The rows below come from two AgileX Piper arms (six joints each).
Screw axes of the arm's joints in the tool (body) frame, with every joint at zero. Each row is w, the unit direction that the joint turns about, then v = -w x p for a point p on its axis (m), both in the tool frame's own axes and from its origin. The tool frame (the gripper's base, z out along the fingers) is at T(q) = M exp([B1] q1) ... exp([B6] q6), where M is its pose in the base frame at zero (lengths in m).
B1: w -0.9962 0 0.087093 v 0.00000 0.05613 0.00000
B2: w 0 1 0 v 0.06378 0.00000 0.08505
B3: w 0 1 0 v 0.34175 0.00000 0.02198
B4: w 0 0 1 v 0.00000 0.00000 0.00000
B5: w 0 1 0 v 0.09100 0.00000 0.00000
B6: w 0 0 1 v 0.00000 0.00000 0.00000
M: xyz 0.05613 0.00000 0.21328 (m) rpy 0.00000 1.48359 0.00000 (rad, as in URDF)
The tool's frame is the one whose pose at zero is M.
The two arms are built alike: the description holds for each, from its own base.
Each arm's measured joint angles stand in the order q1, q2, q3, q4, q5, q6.
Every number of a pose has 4 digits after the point. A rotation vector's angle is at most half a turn.
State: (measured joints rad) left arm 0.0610 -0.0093 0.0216 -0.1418 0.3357 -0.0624; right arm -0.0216 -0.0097 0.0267 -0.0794 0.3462 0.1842
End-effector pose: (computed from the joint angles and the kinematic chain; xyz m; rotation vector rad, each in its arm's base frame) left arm 0.0537 -0.0010 0.1765 -0.2023 1.8192 -0.1379; right arm 0.0533 -0.0036 0.1737 0.1397 1.8405 0.0366
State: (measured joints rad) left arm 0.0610 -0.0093 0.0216 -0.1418 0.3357 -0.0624; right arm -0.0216 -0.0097 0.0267 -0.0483 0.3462 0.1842
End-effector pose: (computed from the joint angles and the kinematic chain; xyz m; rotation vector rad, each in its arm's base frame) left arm 0.0537 -0.0010 0.1765 -0.2023 1.8192 -0.1379; right arm 0.0533 -0.0026 0.1736 0.1593 1.8400 0.0667
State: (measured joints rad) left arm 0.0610 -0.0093 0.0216 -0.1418 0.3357 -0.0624; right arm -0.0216 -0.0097 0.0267 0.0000 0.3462 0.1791
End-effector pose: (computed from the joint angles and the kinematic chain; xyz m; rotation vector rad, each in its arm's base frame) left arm 0.0537 -0.0010 0.1765 -0.2023 1.8192 -0.1379; right arm 0.0534 -0.0012 0.1736 0.1852 1.8389 0.1099
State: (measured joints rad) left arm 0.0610 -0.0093 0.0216 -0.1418 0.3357 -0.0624; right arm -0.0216 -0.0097 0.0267 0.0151 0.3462 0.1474
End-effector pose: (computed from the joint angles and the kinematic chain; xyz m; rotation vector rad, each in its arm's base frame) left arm 0.0537 -0.0010 0.1765 -0.2023 1.8192 -0.1379; right arm 0.0534 -0.0007 0.1736 0.1655 1.8406 0.1025
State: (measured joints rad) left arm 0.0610 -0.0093 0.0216 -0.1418 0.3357 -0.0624; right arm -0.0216 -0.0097 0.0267 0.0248 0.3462 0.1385
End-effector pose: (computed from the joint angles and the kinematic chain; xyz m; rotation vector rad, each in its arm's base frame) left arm 0.0537 -0.0010 0.1765 -0.2023 1.8192 -0.1379; right arm 0.0534 -0.0004 0.1736 0.1634 1.8408 0.1057
